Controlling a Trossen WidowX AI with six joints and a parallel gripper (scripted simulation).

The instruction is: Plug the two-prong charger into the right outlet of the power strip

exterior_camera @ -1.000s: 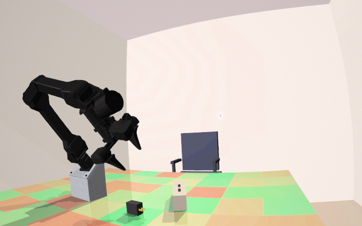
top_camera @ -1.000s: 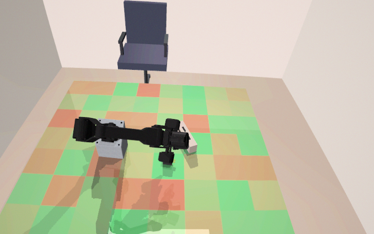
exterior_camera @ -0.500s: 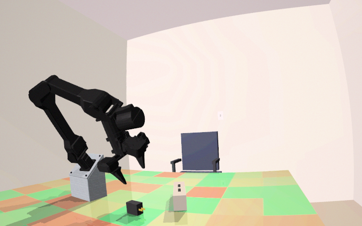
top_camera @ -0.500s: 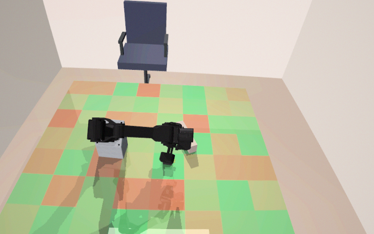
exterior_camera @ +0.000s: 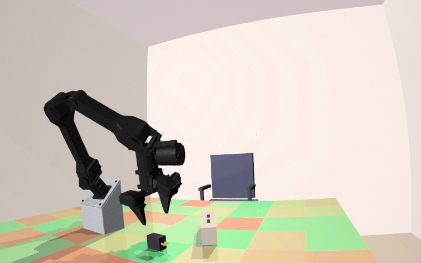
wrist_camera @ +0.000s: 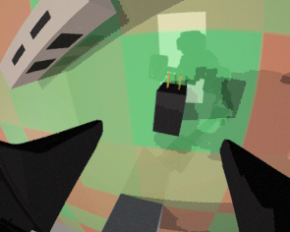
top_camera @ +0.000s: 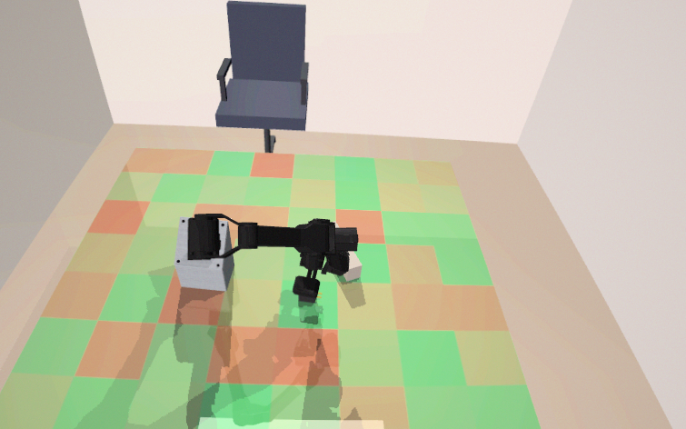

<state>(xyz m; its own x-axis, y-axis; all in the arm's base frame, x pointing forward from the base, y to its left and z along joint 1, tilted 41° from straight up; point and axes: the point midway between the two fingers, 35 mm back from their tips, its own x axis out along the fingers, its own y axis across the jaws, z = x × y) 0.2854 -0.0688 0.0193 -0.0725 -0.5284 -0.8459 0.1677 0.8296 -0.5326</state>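
Right now the black two-prong charger is 70 mm below my gripper tip and 10 mm ahead of it.
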